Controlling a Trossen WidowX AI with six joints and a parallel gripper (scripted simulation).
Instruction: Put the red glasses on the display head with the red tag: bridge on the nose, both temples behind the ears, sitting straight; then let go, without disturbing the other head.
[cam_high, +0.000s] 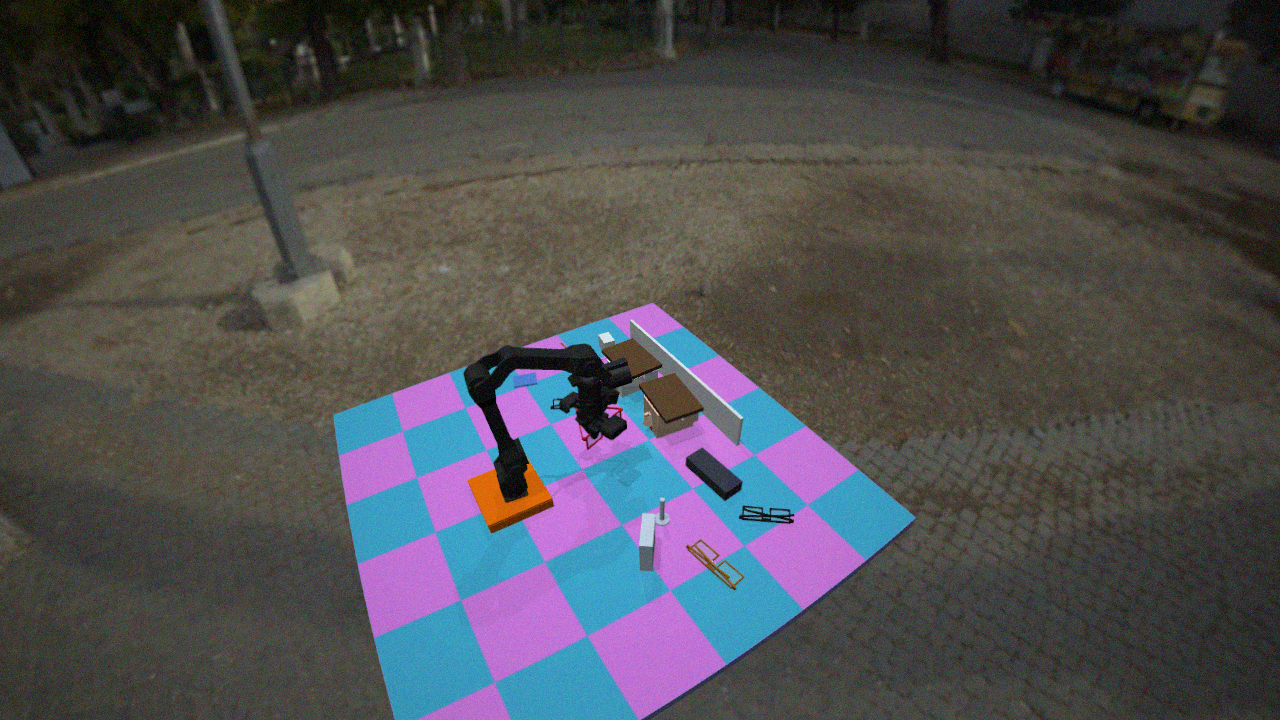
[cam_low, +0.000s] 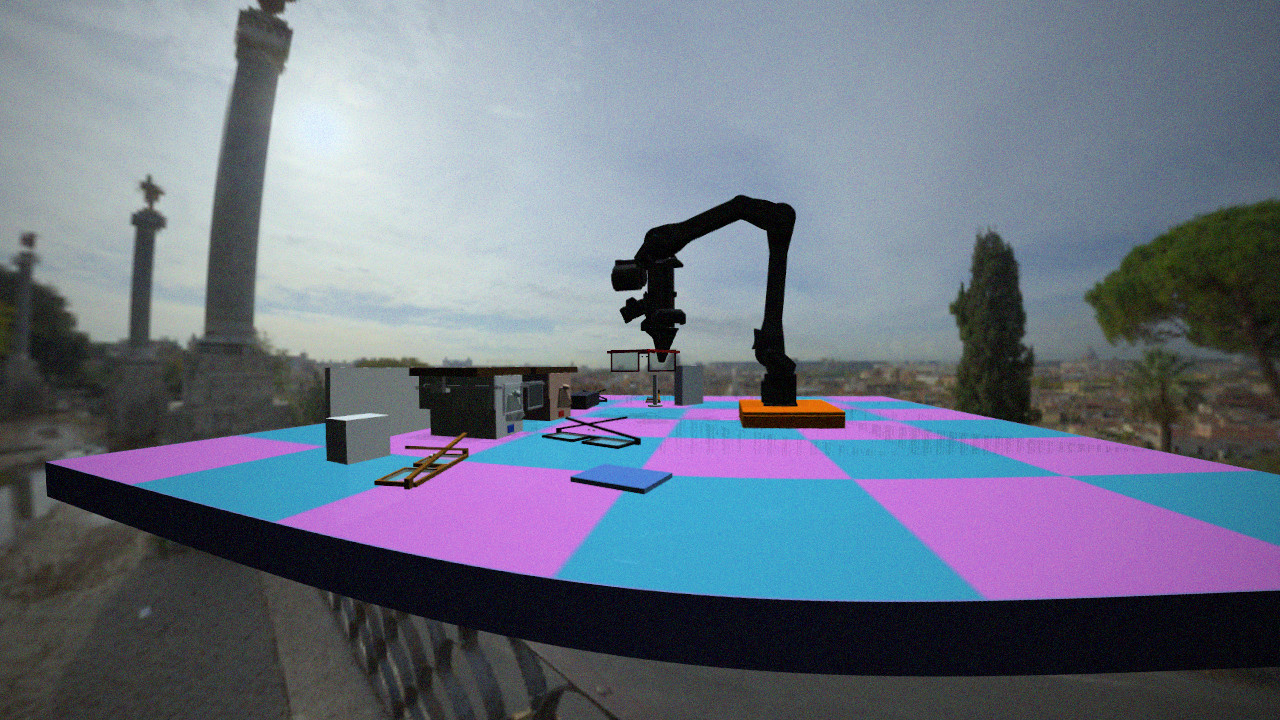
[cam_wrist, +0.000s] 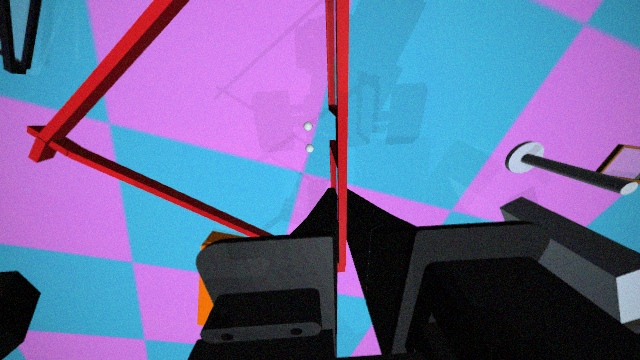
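My gripper tip is 24 cm to the left of the post, 9 cm above it and 7 cm short of it. The rest, counted from my gripper tip: pale translucent head (29 cm to the left, 22 cm ahead, 6 cm below); skin-coloured head (24 cm ahead, 7 cm to the left, 6 cm below); black box (26 cm ahead, 18 cm to the right, 10 cm below).
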